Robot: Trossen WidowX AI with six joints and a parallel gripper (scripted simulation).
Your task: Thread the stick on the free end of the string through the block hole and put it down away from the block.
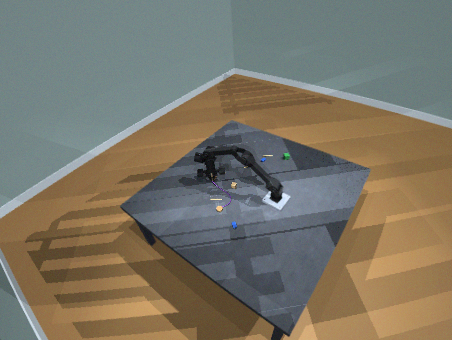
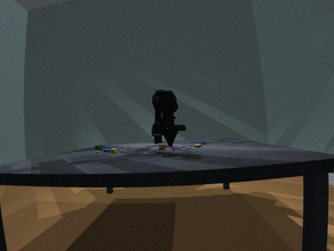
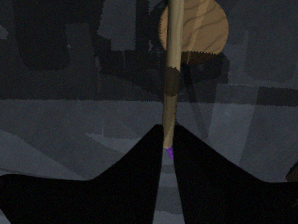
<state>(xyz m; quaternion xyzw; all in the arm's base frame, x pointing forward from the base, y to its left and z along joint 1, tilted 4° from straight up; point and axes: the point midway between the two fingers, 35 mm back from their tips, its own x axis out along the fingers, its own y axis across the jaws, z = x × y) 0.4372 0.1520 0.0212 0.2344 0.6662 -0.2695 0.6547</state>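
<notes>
My gripper tip is 10 mm to the left of the thin wooden stick and 10 mm short of it. From my gripper tip the other things lie so: yellow piece (330 mm to the right, 50 mm behind, 20 mm below); wooden block (140 mm behind, 70 mm to the right, 10 mm below); round wooden button (200 mm behind, 140 mm to the left, 20 mm below).
</notes>
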